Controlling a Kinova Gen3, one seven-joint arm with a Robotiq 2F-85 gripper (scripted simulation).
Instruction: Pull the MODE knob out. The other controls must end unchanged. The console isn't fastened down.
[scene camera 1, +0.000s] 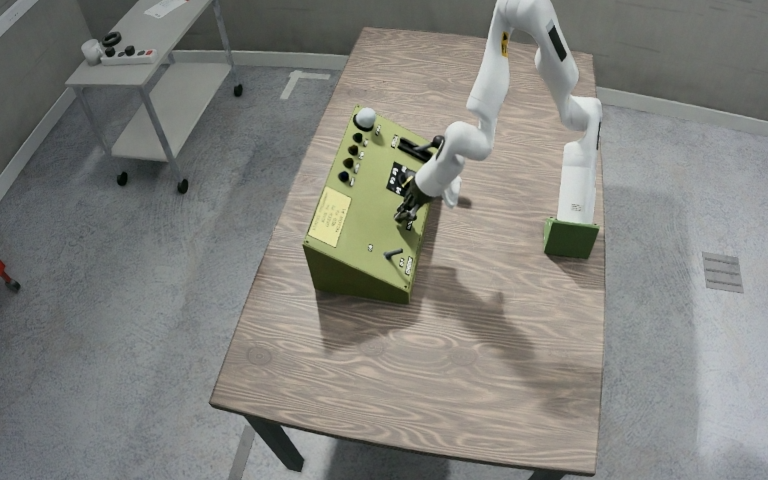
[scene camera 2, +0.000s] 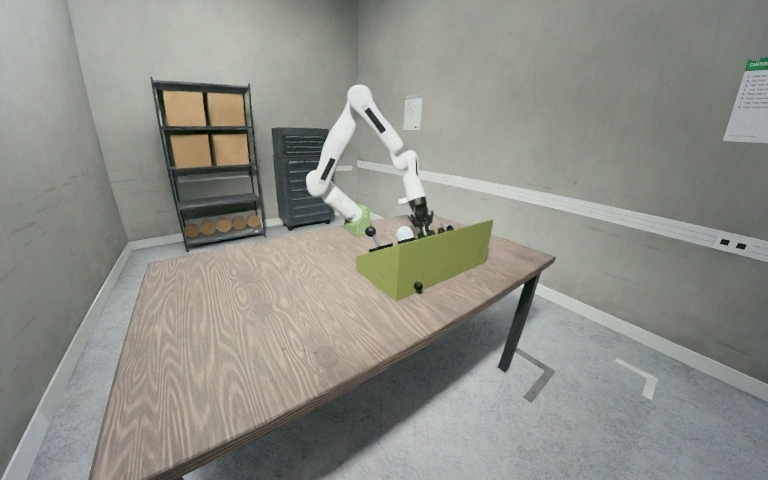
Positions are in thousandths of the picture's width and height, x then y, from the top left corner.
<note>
In view: my gripper (scene camera 1: 519, 451) and an olive-green console (scene camera 1: 459, 476).
The olive-green console shows as well in scene camera 2 (scene camera 2: 520, 566).
</note>
